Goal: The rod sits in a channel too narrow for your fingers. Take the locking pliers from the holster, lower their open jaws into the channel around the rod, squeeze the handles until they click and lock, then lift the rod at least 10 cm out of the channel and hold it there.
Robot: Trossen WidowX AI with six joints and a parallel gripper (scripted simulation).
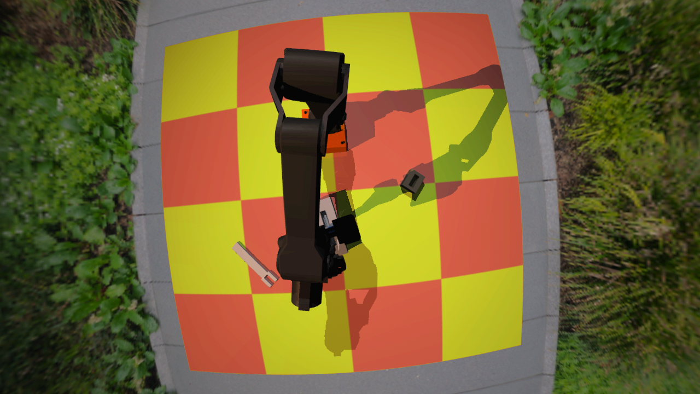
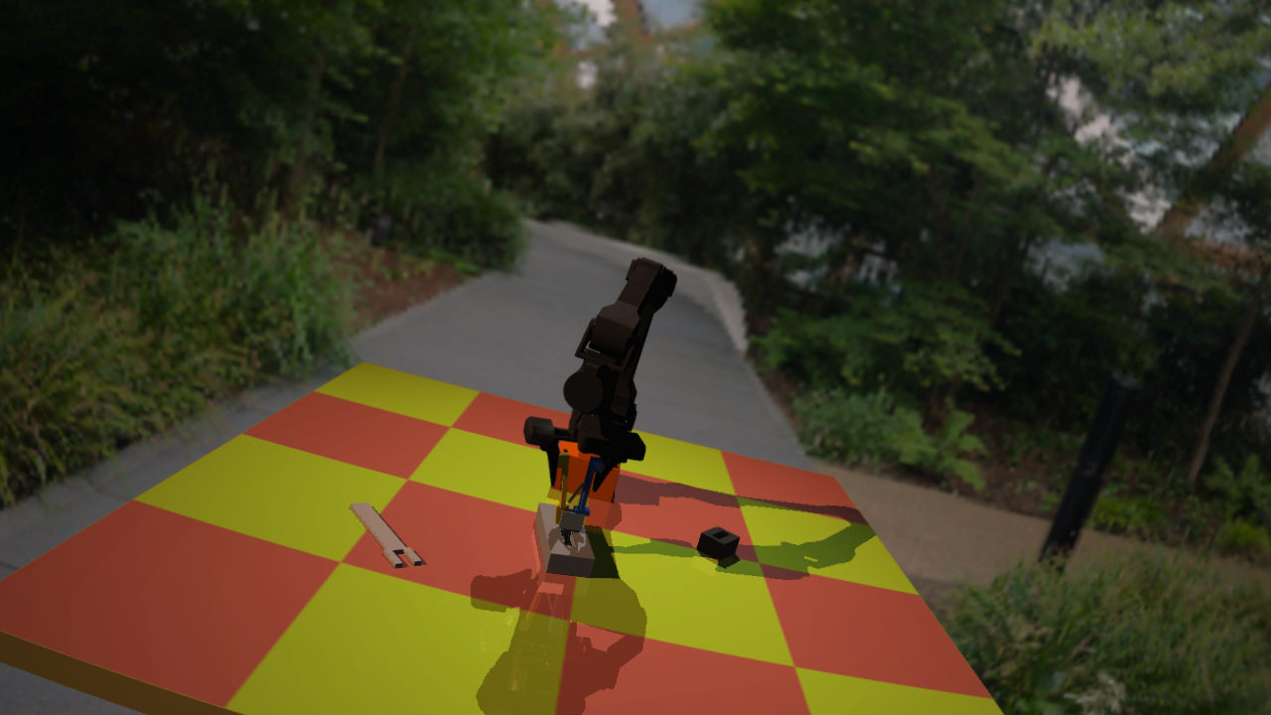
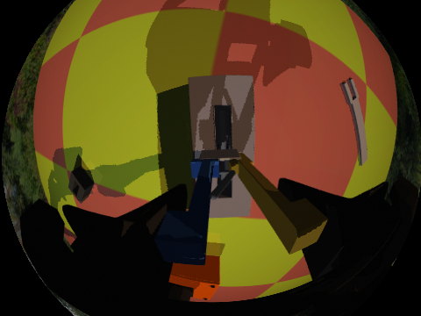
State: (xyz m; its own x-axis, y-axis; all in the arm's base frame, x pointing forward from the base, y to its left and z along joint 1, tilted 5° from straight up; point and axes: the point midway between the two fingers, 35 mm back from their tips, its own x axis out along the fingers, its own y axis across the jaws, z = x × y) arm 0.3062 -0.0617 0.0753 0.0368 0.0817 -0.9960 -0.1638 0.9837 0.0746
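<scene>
My gripper tip is now 2 cm to the left of the yellow handle. Round my gripper tip: thin grey rod: 10 cm below; then forked strip: 25 cm to the right, 11 cm ahead, 10 cm below; then grey channel block: 9 cm below.
</scene>
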